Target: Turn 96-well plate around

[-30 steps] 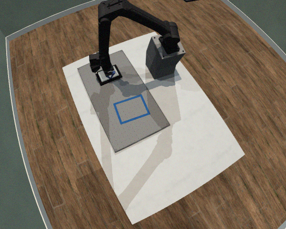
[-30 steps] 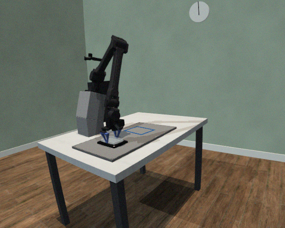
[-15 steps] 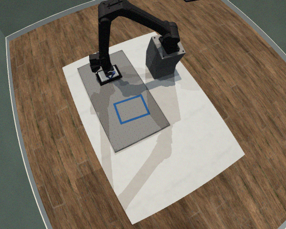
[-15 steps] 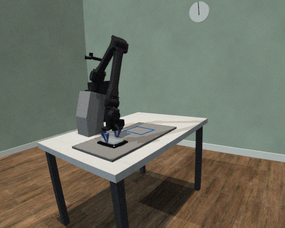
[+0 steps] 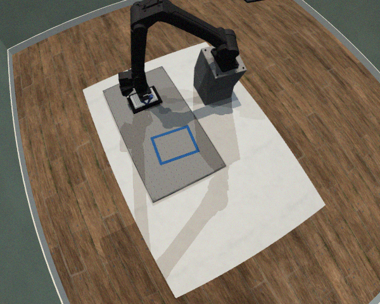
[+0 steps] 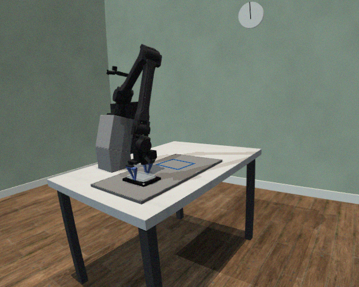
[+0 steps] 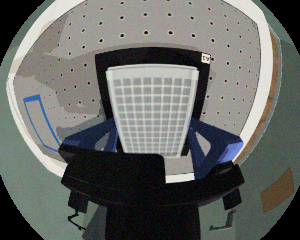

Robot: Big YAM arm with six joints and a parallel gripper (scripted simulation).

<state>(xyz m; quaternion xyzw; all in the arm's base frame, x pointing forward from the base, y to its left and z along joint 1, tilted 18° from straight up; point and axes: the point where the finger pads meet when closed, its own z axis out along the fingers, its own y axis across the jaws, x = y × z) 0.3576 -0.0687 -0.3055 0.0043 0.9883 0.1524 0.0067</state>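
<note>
The white 96-well plate lies right at my hand. From my hand the other things lie so: white A1 mark: 80 mm ahead, 50 mm to the right, 10 mm below; black plate nest N1: 10 mm below.
</note>
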